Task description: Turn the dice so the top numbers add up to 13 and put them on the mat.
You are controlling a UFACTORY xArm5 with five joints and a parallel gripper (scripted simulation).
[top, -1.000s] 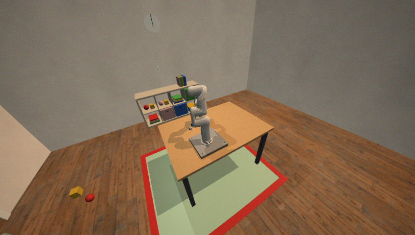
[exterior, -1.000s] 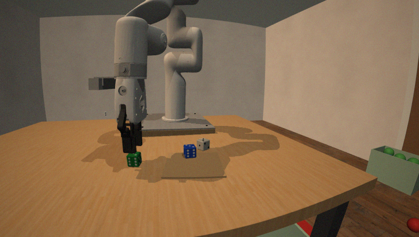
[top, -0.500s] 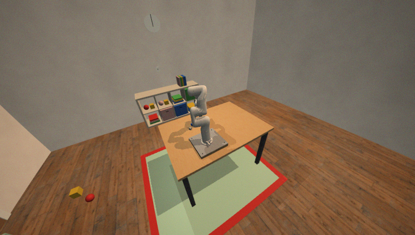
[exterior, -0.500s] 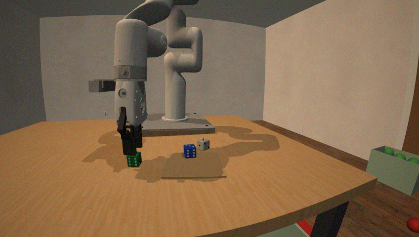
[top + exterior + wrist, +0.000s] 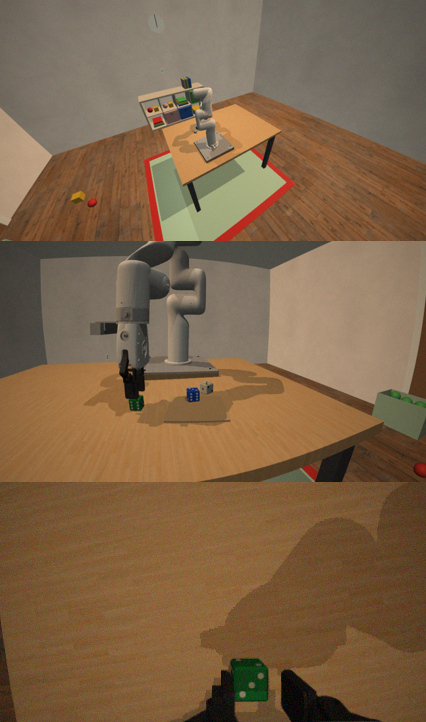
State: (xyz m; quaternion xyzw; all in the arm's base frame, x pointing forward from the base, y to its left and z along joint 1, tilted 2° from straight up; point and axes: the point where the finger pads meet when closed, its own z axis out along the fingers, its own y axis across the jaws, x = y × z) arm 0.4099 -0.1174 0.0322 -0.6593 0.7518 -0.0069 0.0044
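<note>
The green die is 4 cm below my hand. Round my hand: blue die 3 cm behind, 14 cm to the left, 4 cm below; then white die 9 cm behind, 19 cm to the left, 4 cm below; then tan mat 2 cm ahead, 15 cm to the left, 5 cm below.
</note>
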